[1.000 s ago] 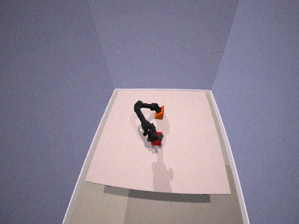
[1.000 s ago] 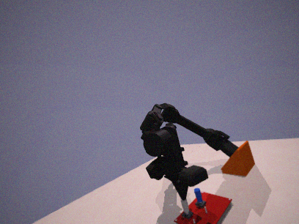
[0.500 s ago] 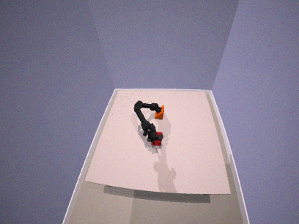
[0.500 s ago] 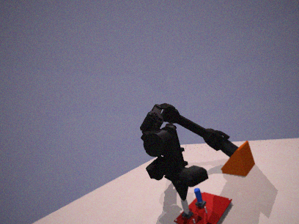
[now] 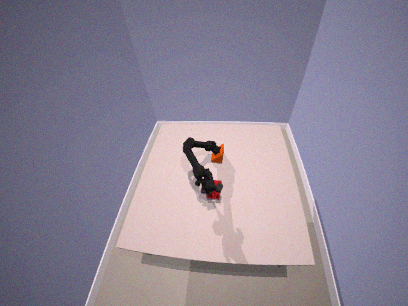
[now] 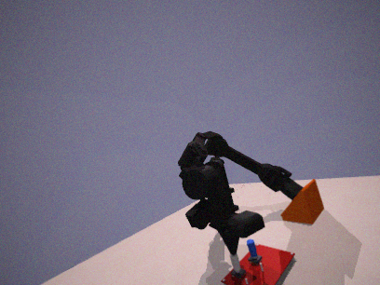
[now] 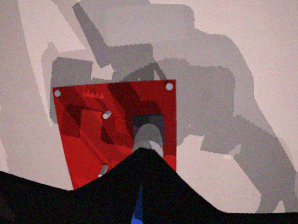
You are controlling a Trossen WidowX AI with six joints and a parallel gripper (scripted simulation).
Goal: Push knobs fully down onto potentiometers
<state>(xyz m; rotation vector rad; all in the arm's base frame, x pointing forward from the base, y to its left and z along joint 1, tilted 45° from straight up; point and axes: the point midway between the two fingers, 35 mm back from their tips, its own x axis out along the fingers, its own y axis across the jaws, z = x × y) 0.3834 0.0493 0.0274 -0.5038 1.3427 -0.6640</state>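
The white knob lies 1 cm below my gripper tip. Also, from my gripper tip: blue knob (5 cm behind, 1 cm to the left, 1 cm below).
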